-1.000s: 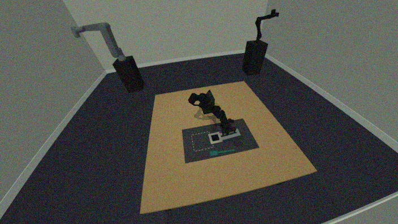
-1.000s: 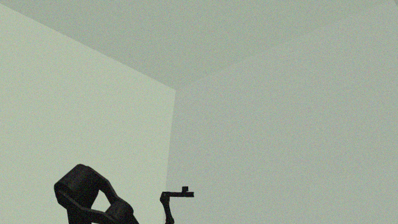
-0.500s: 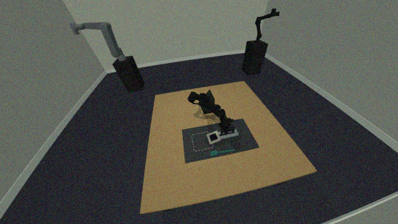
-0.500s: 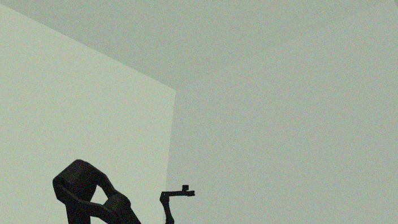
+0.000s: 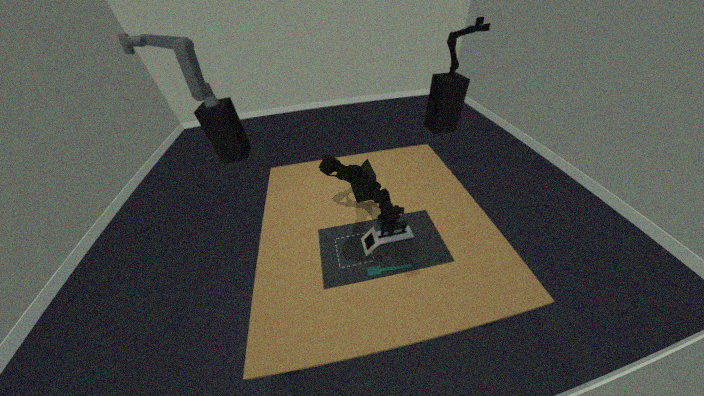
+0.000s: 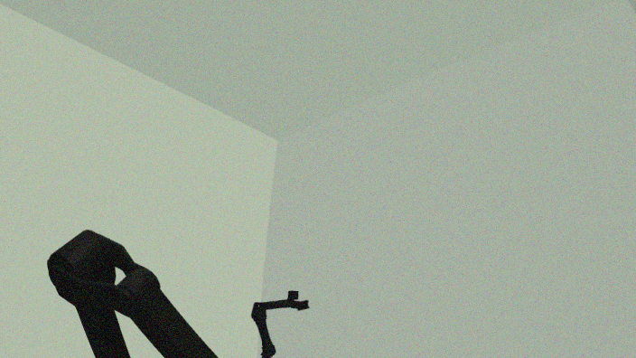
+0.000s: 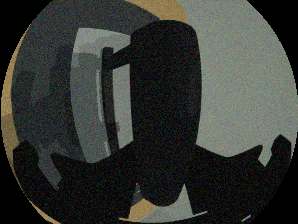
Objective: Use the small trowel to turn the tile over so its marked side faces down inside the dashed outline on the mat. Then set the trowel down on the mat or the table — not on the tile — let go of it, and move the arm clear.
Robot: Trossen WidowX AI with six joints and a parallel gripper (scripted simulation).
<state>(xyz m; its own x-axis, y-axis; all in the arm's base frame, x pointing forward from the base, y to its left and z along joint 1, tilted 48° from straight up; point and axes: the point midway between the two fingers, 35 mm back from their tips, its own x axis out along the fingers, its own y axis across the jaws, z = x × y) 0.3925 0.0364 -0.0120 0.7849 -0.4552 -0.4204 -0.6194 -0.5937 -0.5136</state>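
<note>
Now: gripper tip 20 mm past the tile, 100 mm to the left of it and 60 mm above it. From my gripper tip the other things lie so: dark mat 20 mm behind, 40 mm to the right, 130 mm below; green strip 120 mm ahead, 60 mm to the right, 100 mm below; small trowel 30 mm behind, 10 mm below.
</note>
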